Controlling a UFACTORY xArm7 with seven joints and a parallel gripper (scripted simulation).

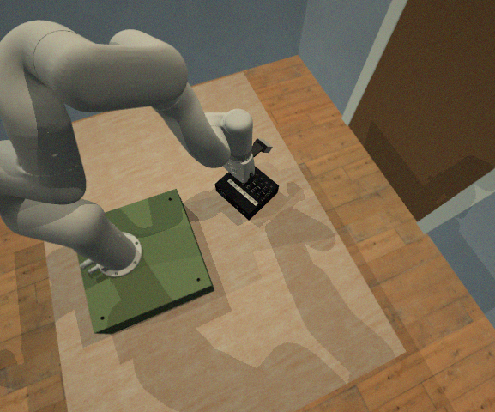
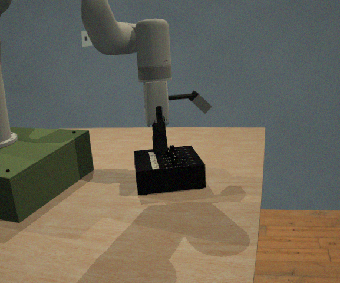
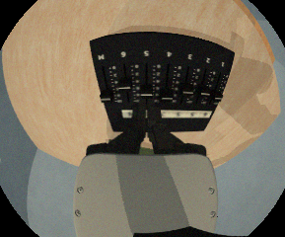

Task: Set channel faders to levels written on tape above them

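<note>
The fader cap is 20 mm to the right of my hand, 20 mm ahead of it and 10 mm below it. Round my hand: master fader (50 mm to the left, 10 mm below, 10 mm ahead).
</note>
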